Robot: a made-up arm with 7 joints.
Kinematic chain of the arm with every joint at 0, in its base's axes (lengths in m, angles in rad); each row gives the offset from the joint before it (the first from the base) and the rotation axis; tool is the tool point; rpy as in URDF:
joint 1: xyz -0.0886 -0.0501 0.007 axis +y
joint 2: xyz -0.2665 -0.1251 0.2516 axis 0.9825 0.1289 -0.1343
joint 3: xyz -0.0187 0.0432 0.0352 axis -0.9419 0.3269 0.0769
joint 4: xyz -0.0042 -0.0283 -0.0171 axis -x
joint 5: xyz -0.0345 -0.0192 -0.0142 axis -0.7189 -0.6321 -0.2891
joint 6: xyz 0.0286 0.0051 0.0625 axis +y
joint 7: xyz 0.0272 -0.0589 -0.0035 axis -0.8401 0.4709 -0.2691
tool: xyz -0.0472 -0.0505 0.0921 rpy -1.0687 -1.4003 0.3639
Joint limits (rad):
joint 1: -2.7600..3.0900
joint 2: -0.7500..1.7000
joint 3: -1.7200..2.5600
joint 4: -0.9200..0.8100
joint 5: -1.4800..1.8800
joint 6: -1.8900..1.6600
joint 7: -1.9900..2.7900
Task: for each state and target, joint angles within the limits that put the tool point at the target. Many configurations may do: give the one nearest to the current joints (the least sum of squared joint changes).
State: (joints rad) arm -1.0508 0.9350 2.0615 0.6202 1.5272 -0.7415 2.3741
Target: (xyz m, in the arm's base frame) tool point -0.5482 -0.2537 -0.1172
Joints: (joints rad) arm -0.8997 0.7750 2.3341 0.7787 1.5484 -1.0609 1.9356
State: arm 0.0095 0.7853 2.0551 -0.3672 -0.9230 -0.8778 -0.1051
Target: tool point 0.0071 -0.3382 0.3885
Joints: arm 0.6309 1.0958 2.1062 -0.2927 -1.0900 -0.4779 0.1535
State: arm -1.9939 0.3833 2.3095 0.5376 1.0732 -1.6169 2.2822
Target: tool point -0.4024 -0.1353 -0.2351
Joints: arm -1.1898 0.2844 2.3411 0.5378 0.8488 -1.2043 2.5462
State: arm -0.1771 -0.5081 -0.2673 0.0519 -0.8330 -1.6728 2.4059
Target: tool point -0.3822 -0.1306 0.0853
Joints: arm -0.7611 -0.7500 -0.3939 0.0019 -1.1648 -0.9474 2.6760
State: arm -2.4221 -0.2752 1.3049 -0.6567 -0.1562 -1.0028 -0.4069
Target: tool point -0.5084 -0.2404 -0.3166
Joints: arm -1.6809 -0.2646 1.3432 -0.5325 -0.3143 -1.0502 -0.7928
